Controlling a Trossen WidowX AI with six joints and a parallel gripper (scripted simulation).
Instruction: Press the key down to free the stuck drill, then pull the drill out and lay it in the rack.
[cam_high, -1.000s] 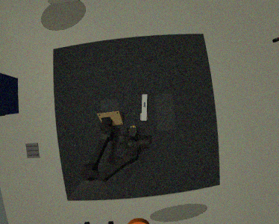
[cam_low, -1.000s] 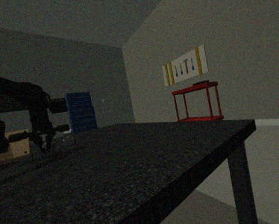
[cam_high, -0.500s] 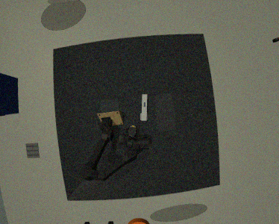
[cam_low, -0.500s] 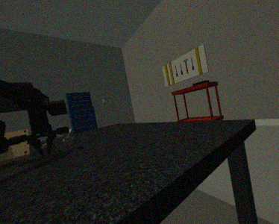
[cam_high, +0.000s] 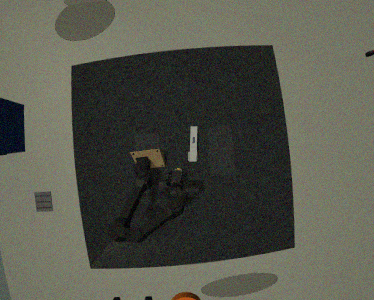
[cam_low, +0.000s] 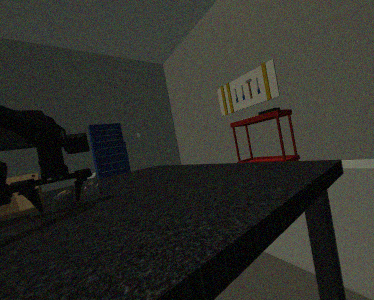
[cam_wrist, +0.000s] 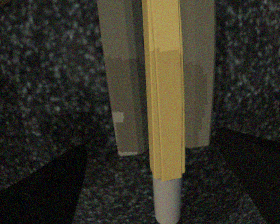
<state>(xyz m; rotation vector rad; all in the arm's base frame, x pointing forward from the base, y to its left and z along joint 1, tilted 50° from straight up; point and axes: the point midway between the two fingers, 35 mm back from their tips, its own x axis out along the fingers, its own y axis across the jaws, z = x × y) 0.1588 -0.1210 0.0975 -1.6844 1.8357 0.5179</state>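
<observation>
Right now the rack is 5 cm to the left of my gripper tip, 1 cm ahead of it and 1 cm above it. From my gripper tip the other things lie so: block (20 cm to the left, 11 cm ahead, 4 cm above).
</observation>
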